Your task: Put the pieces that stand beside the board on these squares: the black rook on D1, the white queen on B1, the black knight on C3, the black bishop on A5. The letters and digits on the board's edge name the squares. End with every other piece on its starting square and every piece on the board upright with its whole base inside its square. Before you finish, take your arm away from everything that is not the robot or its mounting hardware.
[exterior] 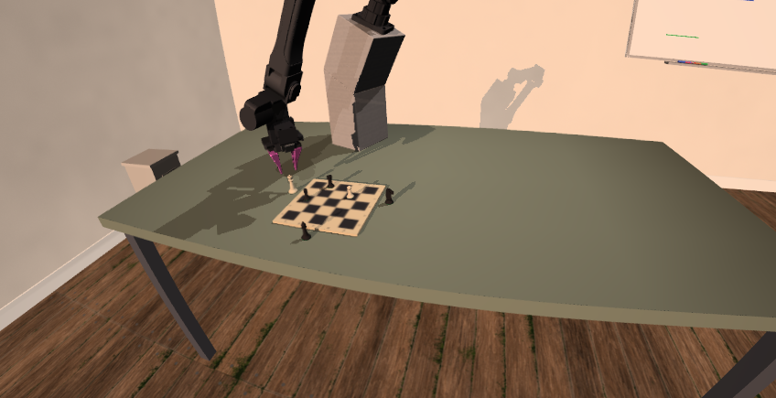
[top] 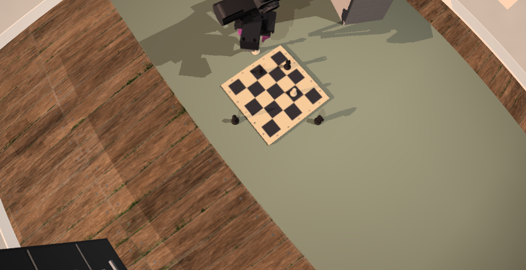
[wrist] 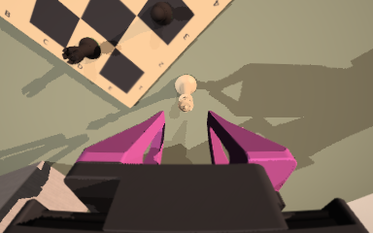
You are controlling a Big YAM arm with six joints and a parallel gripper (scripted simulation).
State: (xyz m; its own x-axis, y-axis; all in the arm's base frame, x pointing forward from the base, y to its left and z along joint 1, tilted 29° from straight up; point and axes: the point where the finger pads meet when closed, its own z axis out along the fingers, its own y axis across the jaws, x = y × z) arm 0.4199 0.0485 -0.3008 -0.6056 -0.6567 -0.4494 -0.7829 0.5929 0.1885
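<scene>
Right now my hand is 40 mm above the white queen. Also, from my hand: small white piece 180 mm to the left, 50 mm below, 20 mm behind; then chessboard 150 mm to the left, 70 mm below, 20 mm ahead.
</scene>
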